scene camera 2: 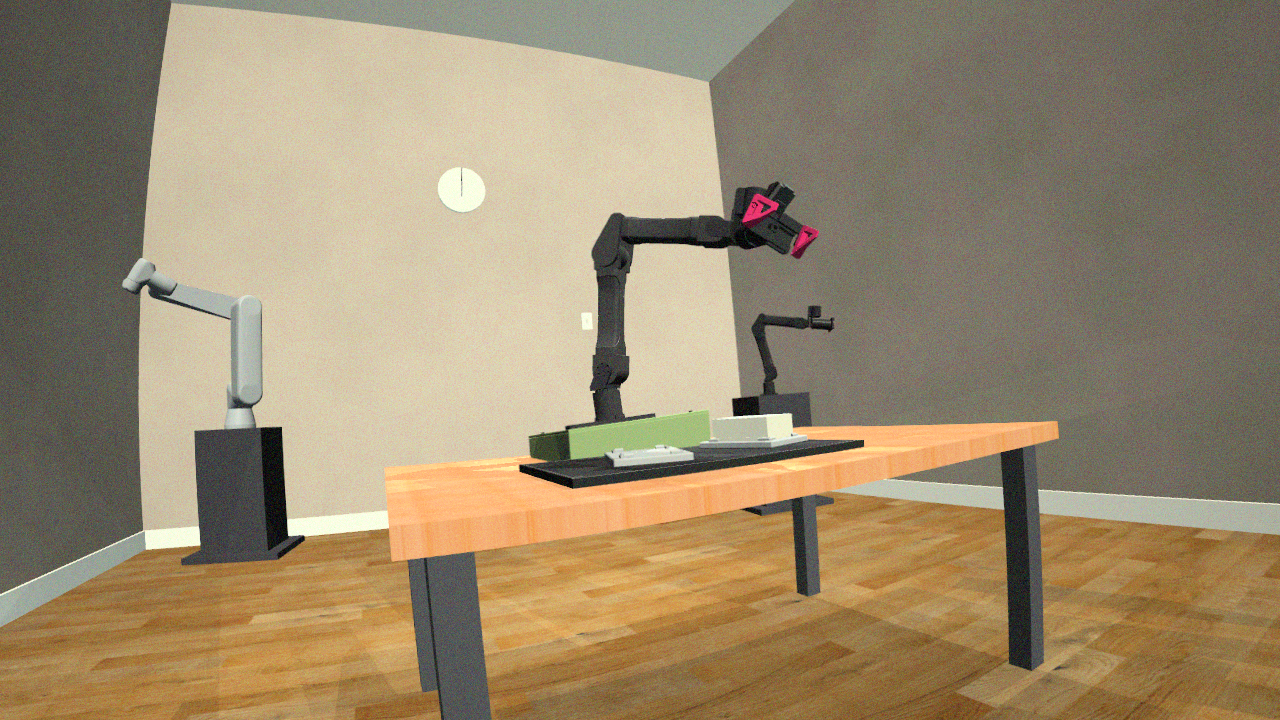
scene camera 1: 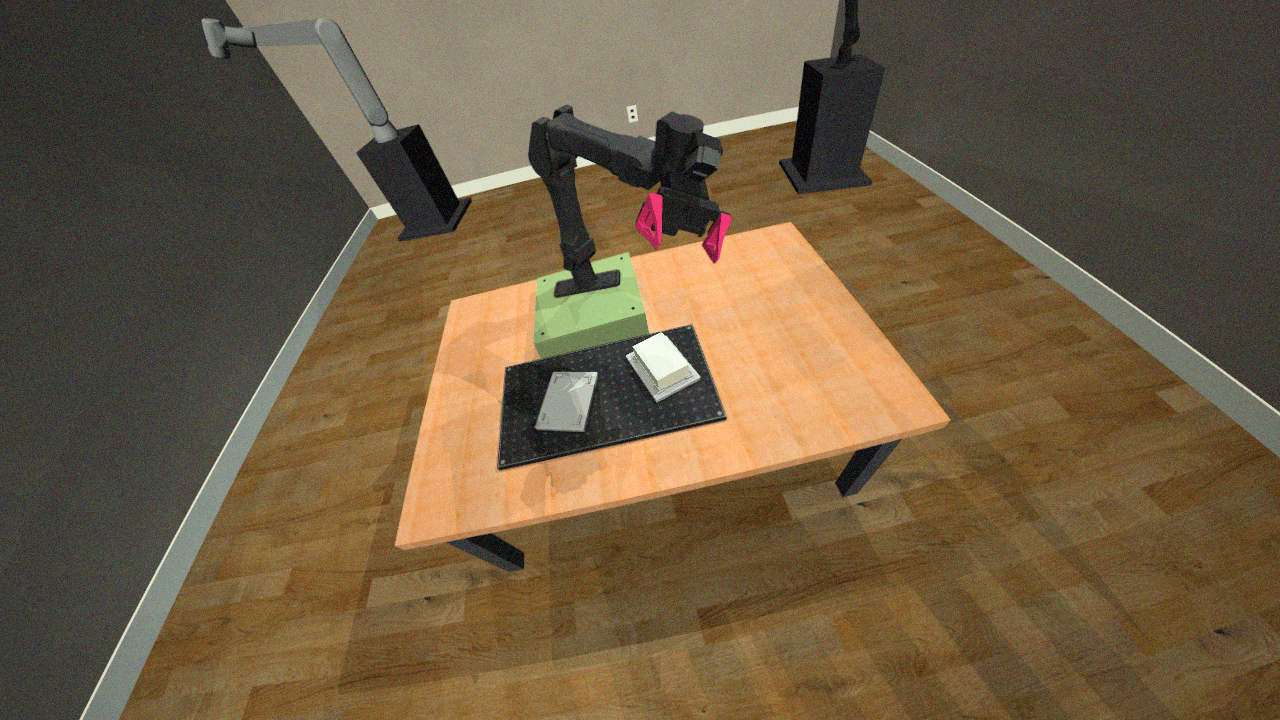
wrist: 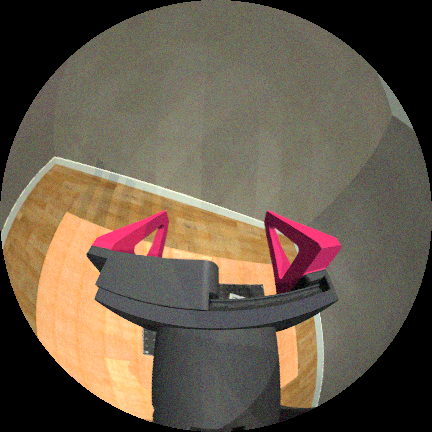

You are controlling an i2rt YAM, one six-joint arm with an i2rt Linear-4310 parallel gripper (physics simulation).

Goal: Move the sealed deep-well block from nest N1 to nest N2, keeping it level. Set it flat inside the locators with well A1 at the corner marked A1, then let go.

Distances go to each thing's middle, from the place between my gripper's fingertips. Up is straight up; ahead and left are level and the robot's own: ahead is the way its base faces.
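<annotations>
There's a cream-white block point(scene camera 1: 663, 364), and my hand is 100 mm past it, 370 mm above it and 80 mm to the left of it. As for the black pegboard plate point(scene camera 2: 594, 466), that's 410 mm below my hand, 220 mm to the right of it and 60 mm behind it.
</annotations>
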